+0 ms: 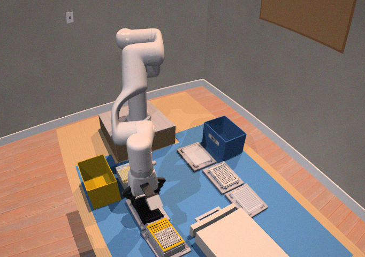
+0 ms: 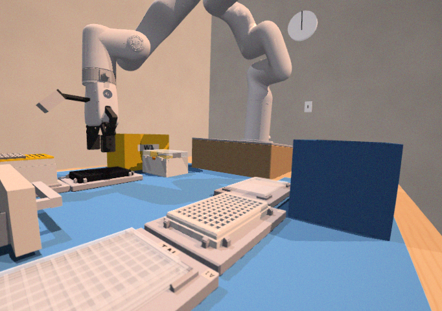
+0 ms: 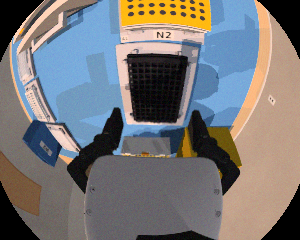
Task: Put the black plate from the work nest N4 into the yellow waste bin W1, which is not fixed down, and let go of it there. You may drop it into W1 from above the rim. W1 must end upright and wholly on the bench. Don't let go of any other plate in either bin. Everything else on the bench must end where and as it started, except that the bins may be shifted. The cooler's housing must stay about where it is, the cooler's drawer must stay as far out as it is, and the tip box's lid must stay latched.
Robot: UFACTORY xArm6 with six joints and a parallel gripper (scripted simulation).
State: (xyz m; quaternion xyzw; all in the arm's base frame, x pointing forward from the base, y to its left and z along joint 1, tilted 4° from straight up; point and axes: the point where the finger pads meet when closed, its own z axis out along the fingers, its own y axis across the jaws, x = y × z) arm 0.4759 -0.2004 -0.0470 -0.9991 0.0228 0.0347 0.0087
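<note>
My gripper is now 7 cm above the black plate. The rest, counted from my hand: tip box: 18 cm behind, 4 cm below, 3 cm to the left; then grey work nest: 8 cm below; then yellow-topped rack: 16 cm ahead, 3 cm below, 2 cm to the right.
</note>
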